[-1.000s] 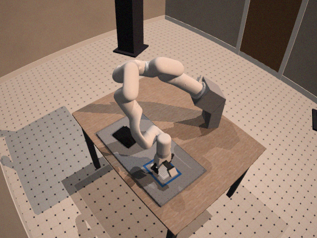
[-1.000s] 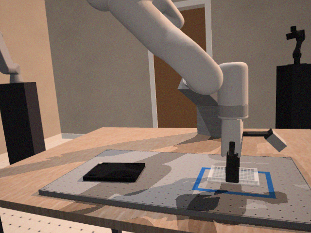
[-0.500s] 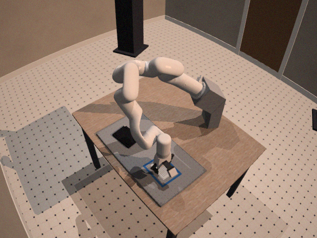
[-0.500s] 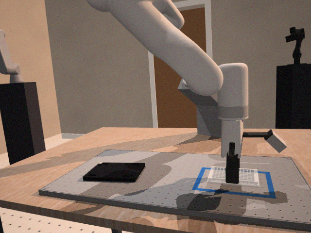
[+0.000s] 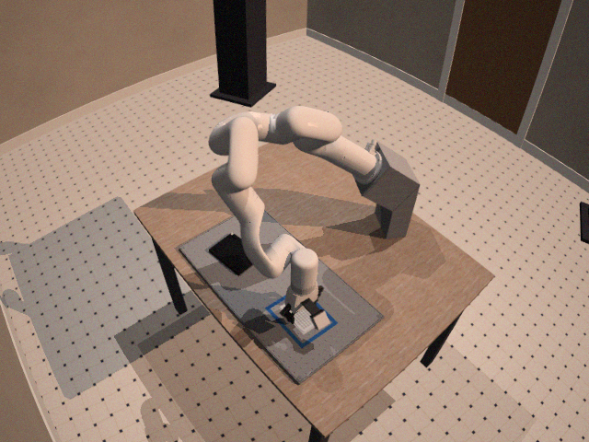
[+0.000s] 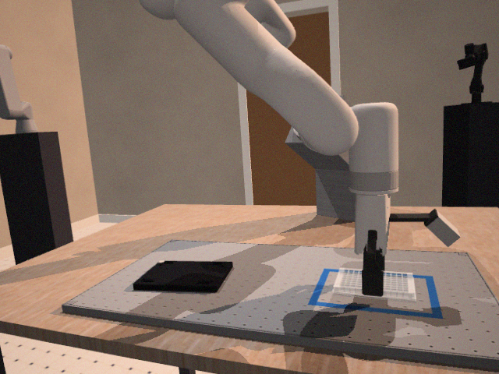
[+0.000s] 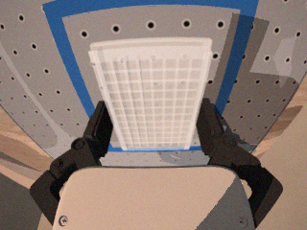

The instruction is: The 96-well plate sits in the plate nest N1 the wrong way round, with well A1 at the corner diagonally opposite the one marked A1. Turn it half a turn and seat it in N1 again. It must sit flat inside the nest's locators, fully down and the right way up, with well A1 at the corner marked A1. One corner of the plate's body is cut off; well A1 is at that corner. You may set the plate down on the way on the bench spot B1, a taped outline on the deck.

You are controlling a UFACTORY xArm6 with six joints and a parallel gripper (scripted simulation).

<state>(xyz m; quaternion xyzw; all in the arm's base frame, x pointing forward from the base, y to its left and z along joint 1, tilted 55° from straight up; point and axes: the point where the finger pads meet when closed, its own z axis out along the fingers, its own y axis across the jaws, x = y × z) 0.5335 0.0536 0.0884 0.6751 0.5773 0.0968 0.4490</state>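
Now: hand 1 cm above the 96-well plate. Round my hand: black plate nest N1: 12 cm behind, 33 cm to the right, 2 cm below.
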